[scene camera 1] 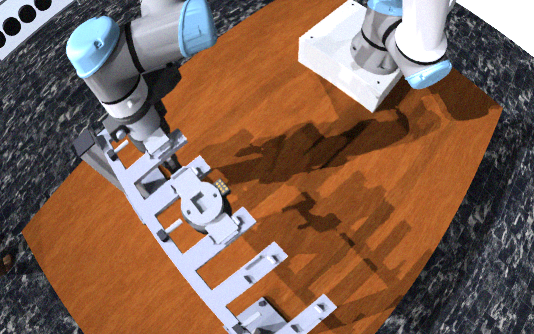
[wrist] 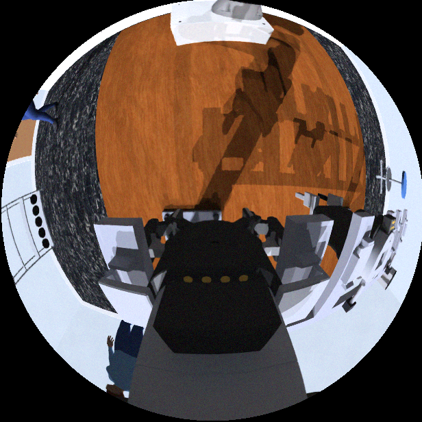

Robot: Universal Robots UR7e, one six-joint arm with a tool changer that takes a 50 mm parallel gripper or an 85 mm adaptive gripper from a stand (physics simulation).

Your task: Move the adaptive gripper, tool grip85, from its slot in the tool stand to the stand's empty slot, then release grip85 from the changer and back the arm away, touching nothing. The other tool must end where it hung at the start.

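Frame: origin at the arm's base, x ahead, y left, z up, level; metres.
Seen in the pictures: arm's base at its link origin: [scene camera 1: 375, 54].
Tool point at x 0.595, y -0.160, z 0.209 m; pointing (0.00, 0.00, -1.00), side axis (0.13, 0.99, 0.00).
Note:
Offsets run from my tool point to a thing's top centre. "*": to the spot under its first point. Level surfaces: height alone.
The tool stand [scene camera 1: 202, 287] [wrist: 352, 245] shows its row of prongs in the scene view. The arm's wrist [scene camera 1: 137, 112] is over the far-left slot, with the adaptive gripper grip85 @(* 0.061 m left, 0.008 m ahead, 0.074 m down) [scene camera 1: 170, 161] [wrist: 211, 216] attached below it. Its fingers stand apart with no object between them; in the scene view they are partly hidden beneath the prongs. The tool's body is between two prongs; whether it bears on them cannot be told. The other tool @(0.180 m left, 0.020 m ahead, 0.015 m down) [scene camera 1: 206, 216] [wrist: 375, 255] hangs in the middle slot. The near slot, at the lower edge of the scene view, holds no tool.
The white robot base block [scene camera 1: 330, 65] [wrist: 220, 34] stands across the wooden table @(0.315 m down) [scene camera 1: 250, 90] [wrist: 150, 100]. The occupied middle slot is close beside the arm's wrist. Dark stand uprights @(* 0.045 m right, 0.100 m ahead, 0.001 m up) [scene camera 1: 90, 145] rise at the far end. A person [wrist: 122, 367] stands beyond the stand in the wrist view.

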